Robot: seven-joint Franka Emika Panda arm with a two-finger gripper.
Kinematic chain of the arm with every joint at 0, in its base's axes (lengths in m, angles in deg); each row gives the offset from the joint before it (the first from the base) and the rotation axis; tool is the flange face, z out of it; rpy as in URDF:
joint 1: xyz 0 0 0.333 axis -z
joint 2: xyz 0 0 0 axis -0.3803 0.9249 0
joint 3: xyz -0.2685 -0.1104 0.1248 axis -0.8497 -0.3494 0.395
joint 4: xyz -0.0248 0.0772 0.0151 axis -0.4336 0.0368 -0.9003
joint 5: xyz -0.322 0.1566 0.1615 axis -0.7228 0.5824 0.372
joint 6: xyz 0 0 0 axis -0.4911 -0.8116 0.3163
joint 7: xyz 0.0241 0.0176 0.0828 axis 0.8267 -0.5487 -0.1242
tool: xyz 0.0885 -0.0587 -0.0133 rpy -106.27 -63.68 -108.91
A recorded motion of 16 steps. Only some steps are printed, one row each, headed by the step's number.
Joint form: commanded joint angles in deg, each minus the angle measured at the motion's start. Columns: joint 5, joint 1, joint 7, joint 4, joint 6, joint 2, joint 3.
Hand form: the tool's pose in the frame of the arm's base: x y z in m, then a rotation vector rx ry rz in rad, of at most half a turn. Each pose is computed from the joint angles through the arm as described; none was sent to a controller.
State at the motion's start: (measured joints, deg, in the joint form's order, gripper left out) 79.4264 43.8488 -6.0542 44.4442 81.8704 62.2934 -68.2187
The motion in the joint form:
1: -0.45 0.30 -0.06 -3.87 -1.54 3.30 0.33
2: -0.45 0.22 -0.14 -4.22 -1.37 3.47 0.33
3: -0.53 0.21 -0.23 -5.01 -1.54 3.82 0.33
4: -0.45 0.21 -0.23 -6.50 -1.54 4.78 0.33
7: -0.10 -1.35 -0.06 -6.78 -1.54 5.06 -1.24
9: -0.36 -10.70 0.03 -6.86 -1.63 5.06 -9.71
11: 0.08 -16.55 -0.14 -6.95 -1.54 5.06 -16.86
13: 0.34 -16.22 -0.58 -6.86 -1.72 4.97 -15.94
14: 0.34 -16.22 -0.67 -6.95 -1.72 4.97 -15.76
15: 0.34 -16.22 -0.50 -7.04 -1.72 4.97 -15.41
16: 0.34 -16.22 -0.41 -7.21 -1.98 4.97 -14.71
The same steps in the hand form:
1: 0.5431 -0.1153 0.5895 2.7819 -1.2539 0.0416
2: 0.5447 -0.1149 0.5911 2.7853 -1.2508 0.0506
3: 0.5466 -0.1156 0.5941 2.7868 -1.2491 0.0578
4: 0.5521 -0.1174 0.5973 2.7921 -1.2525 0.0706
7: 0.5536 -0.1173 0.5968 2.7958 -1.2604 0.0686
9: 0.5553 -0.1088 0.5973 2.7994 -1.2383 0.0712
11: 0.5531 -0.1204 0.5982 2.7924 -1.2694 0.0723
13: 0.5536 -0.1142 0.5980 2.8071 -1.2466 0.0662
14: 0.5540 -0.1125 0.5987 2.8104 -1.2403 0.0686
15: 0.5548 -0.1091 0.5995 2.8128 -1.2361 0.0714
16: 0.5557 -0.1023 0.6005 2.8192 -1.2216 0.0697

